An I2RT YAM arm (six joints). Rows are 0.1 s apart.
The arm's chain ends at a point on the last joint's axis. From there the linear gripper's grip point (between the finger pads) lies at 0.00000 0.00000 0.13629 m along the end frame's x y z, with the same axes.
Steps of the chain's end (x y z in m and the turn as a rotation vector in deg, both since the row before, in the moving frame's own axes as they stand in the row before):
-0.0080 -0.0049 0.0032 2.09 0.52 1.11
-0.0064 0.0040 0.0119 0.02 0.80 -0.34
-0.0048 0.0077 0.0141 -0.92 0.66 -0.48
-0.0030 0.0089 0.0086 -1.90 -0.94 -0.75
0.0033 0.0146 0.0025 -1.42 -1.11 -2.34
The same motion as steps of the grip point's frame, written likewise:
-0.0067 -0.0099 0.0031 2.09 0.52 1.11
-0.0045 0.0039 0.0119 0.02 0.80 -0.34
-0.0032 0.0099 0.0141 -0.92 0.66 -0.48
-0.0052 0.0134 0.0085 -1.90 -0.94 -0.75
0.0007 0.0180 0.0024 -1.42 -1.11 -2.34

